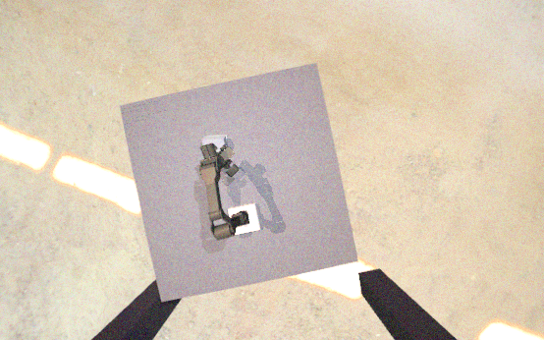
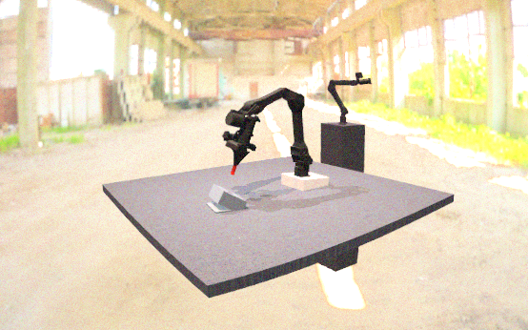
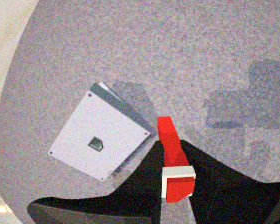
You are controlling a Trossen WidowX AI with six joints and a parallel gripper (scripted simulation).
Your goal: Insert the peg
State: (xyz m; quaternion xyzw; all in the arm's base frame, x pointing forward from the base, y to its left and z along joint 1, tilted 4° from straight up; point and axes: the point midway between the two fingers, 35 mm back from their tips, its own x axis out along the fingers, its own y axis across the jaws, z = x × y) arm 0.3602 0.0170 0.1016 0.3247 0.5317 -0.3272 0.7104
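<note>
The sloped panel is 9 cm ahead of my gripper tip, 9 cm to the left of it and 11 cm below it. Also, from my gripper tip: red peg: 2 cm above.
</note>
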